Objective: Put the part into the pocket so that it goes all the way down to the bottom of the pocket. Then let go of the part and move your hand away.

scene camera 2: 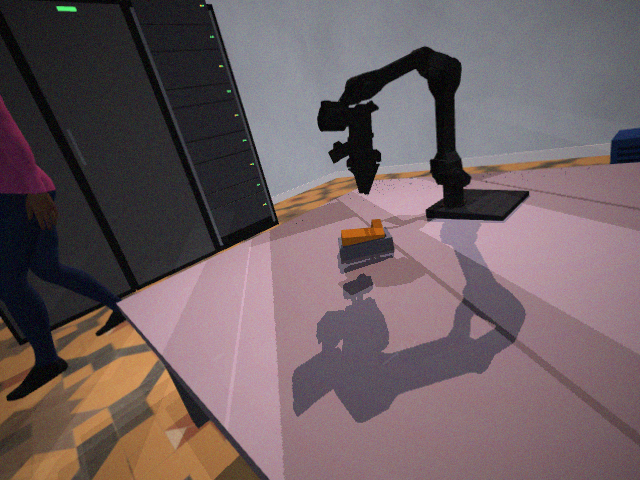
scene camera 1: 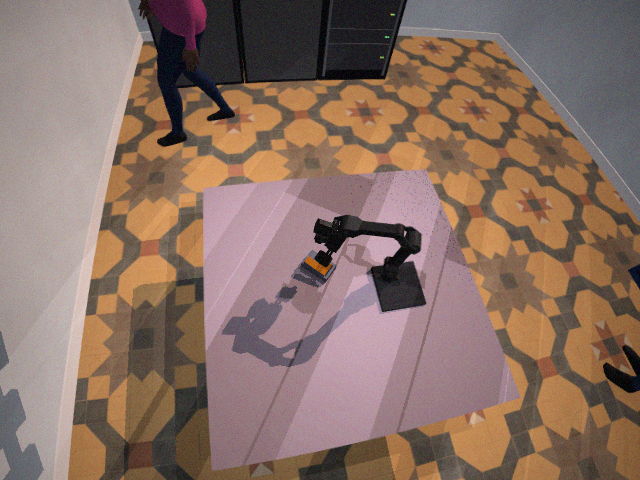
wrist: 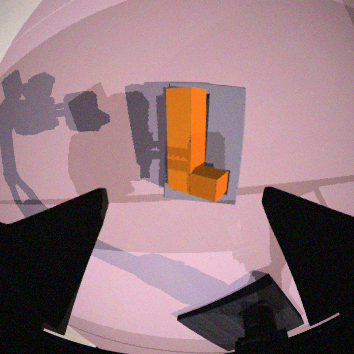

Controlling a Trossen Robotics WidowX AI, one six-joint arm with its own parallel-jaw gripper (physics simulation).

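Places are measured from the arm's base along level axes (x ahead, y left, z up), in centimetres.
Pixels of known places: gripper, fingertip midpoint: (scene camera 2: 363, 194) (wrist: 186, 195); arm's base, origin of the base link: (scene camera 2: 453, 203) (scene camera 1: 388, 275) (wrist: 258, 312).
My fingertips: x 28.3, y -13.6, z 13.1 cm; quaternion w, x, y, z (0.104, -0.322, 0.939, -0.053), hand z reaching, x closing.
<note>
Ahead of a thing's pixels: the offset from my fingertips to its middle. Level surfaces: height alone.
The orange L-shaped part {dy -2.1, dx +1.5, dz -10.1 cm} (scene camera 1: 316, 266) (scene camera 2: 361, 235) (wrist: 178, 125) lies along the pocket opening of the grey block {dy -2.3, dx +0.8, dz -13.6 cm} (scene camera 2: 366, 251) (wrist: 231, 115). In the wrist view two of its long faces show and its short leg points to the lower right, so it looks rolled about its length. In scene view 2 it stands above the block's rim, the short leg sticking up at the right end. The pocket's bottom is hidden. My gripper (scene camera 1: 324, 260) (scene camera 2: 364, 192) (wrist: 186, 195) is open and empty, above the part and apart from it.
The arm's black base plate (scene camera 1: 400, 297) (scene camera 2: 483, 205) (wrist: 235, 312) stands on the pink table {dz -15.4 cm} (scene camera 1: 361, 361) (scene camera 2: 465, 413), right of the block. Shadows of the arm cross the table. A person in pink (scene camera 1: 183, 15) and black cabinets (scene camera 1: 279, 38) stand beyond it.
</note>
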